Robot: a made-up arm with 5 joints. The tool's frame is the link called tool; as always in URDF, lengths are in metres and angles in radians.
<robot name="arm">
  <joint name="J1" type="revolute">
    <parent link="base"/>
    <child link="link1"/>
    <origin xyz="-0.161 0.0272 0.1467"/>
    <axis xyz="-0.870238 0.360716 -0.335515"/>
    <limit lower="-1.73" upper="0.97"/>
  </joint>
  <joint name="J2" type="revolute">
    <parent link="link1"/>
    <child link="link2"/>
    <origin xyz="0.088 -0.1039 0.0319"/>
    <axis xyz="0 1 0"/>
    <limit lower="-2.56" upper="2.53"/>
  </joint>
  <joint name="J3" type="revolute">
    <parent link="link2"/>
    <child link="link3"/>
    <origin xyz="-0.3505 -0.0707 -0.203"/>
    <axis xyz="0 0 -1"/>
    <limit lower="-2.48" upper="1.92"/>
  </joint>
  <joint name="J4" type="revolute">
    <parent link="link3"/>
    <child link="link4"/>
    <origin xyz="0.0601 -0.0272 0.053"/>
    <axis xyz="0 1 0"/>
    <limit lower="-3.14" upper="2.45"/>
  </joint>
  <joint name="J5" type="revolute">
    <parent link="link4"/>
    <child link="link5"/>
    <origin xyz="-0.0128 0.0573 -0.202"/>
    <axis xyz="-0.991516 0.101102 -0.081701"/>
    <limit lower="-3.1" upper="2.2"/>
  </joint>
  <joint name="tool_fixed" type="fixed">
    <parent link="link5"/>
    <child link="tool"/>
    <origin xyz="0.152 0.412 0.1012" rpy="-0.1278 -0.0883 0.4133"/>
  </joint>
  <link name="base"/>
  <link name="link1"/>
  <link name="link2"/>
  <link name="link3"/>
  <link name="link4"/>
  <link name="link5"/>
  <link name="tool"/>
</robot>
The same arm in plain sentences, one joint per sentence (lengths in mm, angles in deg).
The arm has five revolute joints in a row. What follows holds with every joint at zero, and every direction is one of the base frame's. The first joint lies 161 mm along -x and 27.2 mm along +y and 146.7 mm along +z from the base frame's origin and turns about the direction (-0.870238, 0.360716, -0.335515), from -99.12 to 55.58 deg. The second joint lies 88 mm along +x and 103.9 mm along -y and 31.9 mm along +z from the first joint and turns about +y, from -146.68 to 144.96 deg. The third joint lies 350.5 mm along -x and 70.7 mm along -y and 203 mm along -z from the second joint and turns about -z, from -142.09 to 110.01 deg. The fourth joint lies 60.1 mm along +x and 27.2 mm along -y and 53 mm along +z from the third joint and turns about +y, from -179.91 to 140.37 deg. The fifth joint lies 12.8 mm along -x and 57.3 mm along +y and 202 mm along -z from the fourth joint and turns about the direction (-0.991516, 0.101102, -0.081701), from -177.62 to 126.05 deg. The tool frame, which is the frame that the pose is given for, lies 152 mm along +x and 412 mm along +y and 101.2 mm along +z from the fifth joint; its axes are the base frame's turned by roll -7.32, pitch -5.06 and yaw 23.68 deg (as in URDF: about the fixed x, then y, then z).
